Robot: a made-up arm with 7 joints. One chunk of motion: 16 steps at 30 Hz.
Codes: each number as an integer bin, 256 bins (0 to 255) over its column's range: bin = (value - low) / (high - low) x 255, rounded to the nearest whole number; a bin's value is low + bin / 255 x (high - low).
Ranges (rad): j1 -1.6..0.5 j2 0..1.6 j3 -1.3..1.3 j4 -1.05..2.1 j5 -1.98..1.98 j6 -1.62..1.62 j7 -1.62..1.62
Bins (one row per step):
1: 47 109 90 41 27 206 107
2: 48 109 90 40 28 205 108
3: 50 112 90 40 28 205 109
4: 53 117 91 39 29 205 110
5: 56 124 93 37 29 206 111
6: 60 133 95 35 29 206 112
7: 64 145 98 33 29 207 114
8: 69 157 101 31 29 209 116
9: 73 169 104 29 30 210 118
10: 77 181 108 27 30 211 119
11: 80 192 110 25 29 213 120
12: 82 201 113 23 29 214 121
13: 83 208 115 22 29 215 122
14: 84 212 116 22 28 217 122
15: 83 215 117 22 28 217 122
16: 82 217 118 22 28 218 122
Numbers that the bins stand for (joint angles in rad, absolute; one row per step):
1: -1.2129 0.6839 -0.3824 -0.5435 -1.5607 0.9974 -0.2605
2: -1.2047 0.6839 -0.3824 -0.5559 -1.5452 0.9847 -0.2478
3: -1.1882 0.7027 -0.3824 -0.5559 -1.5452 0.9847 -0.2351
4: -1.1635 0.7341 -0.3722 -0.5682 -1.5296 0.9847 -0.2224
5: -1.1388 0.7780 -0.3518 -0.5929 -1.5296 0.9974 -0.2096
6: -1.1059 0.8345 -0.3314 -0.6176 -1.5296 0.9974 -0.1969
7: -1.0729 0.9098 -0.3008 -0.6424 -1.5296 1.0101 -0.1715
8: -1.0318 0.9851 -0.2702 -0.6671 -1.5296 1.0355 -0.1461
9: -0.9988 1.0604 -0.2396 -0.6918 -1.5141 1.0482 -0.1207
10: -0.9659 1.1357 -0.1988 -0.7165 -1.5141 1.0609 -0.1080
11: -0.9412 1.2047 -0.1784 -0.7412 -1.5296 1.0864 -0.0953
12: -0.9247 1.2612 -0.1478 -0.7659 -1.5296 1.0991 -0.0826
13: -0.9165 1.3051 -0.1275 -0.7782 -1.5296 1.1118 -0.0699
14: -0.9082 1.3302 -0.1173 -0.7782 -1.5452 1.1372 -0.0699
15: -0.9165 1.3490 -0.1071 -0.7782 -1.5452 1.1372 -0.0699
16: -0.9247 1.3616 -0.0969 -0.7782 -1.5452 1.1499 -0.0699

